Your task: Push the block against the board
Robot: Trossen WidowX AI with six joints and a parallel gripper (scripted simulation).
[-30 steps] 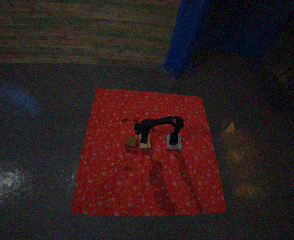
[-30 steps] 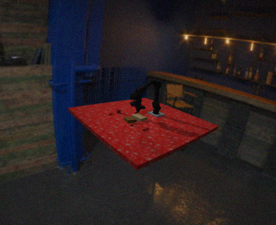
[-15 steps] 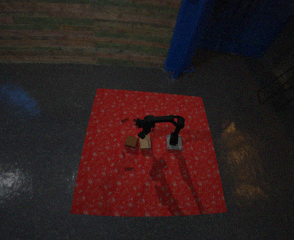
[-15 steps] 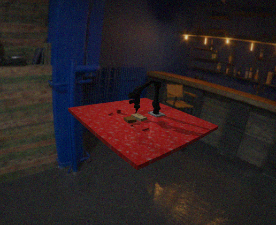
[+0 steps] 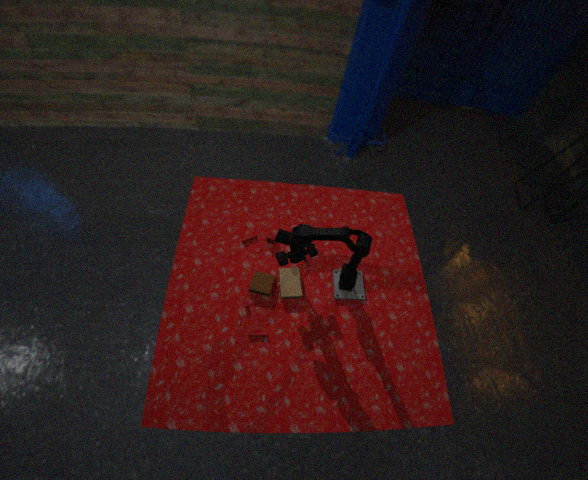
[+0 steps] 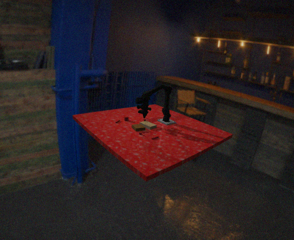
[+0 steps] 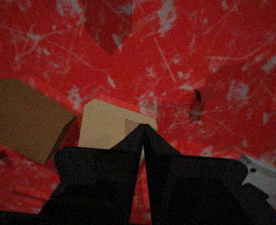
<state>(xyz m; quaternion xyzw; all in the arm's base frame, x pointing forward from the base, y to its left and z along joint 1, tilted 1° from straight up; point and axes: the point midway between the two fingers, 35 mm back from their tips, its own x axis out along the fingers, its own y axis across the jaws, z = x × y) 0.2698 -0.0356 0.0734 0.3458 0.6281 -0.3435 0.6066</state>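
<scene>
The tan board is 90 mm to the left of my gripper tip and 40 mm below it. From my gripper tip the other things lie so: brown square block 130 mm ahead, 120 mm to the left, 40 mm below.
</scene>
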